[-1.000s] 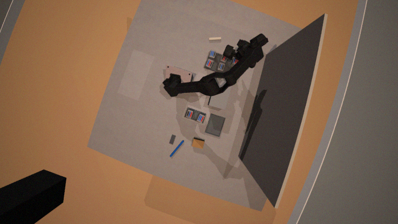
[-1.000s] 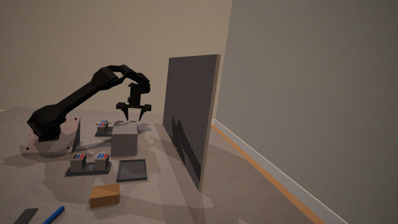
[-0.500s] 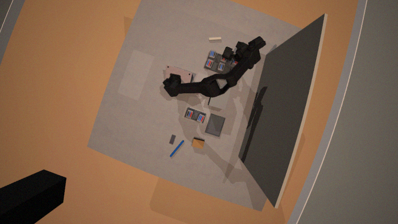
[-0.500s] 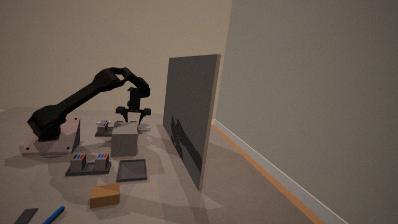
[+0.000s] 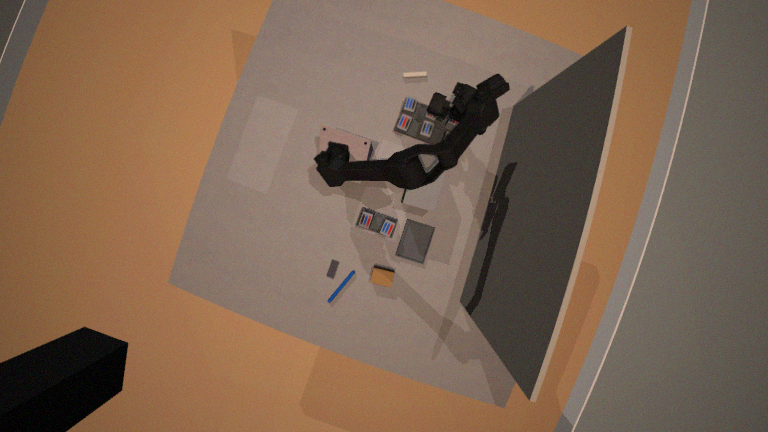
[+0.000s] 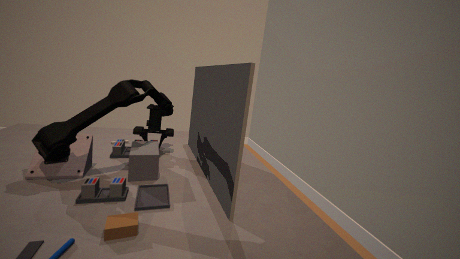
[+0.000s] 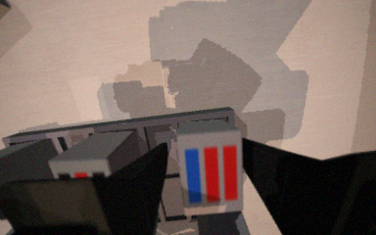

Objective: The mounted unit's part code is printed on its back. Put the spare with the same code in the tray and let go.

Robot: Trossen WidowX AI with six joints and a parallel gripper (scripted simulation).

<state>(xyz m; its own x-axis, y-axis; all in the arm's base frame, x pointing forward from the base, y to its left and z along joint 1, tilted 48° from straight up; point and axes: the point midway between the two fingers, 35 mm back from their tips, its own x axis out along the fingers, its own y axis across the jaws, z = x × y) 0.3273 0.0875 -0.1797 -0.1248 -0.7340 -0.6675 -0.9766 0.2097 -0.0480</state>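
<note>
Right now the shallow grey tray is 30 mm behind my gripper tip, 420 mm to the right of it and 10 mm below it. From my gripper tip the other things lie so: blue pen 230 mm behind, 630 mm to the right, 10 mm below; tall black panel 190 mm ahead, 240 mm to the right, 210 mm above.
</note>
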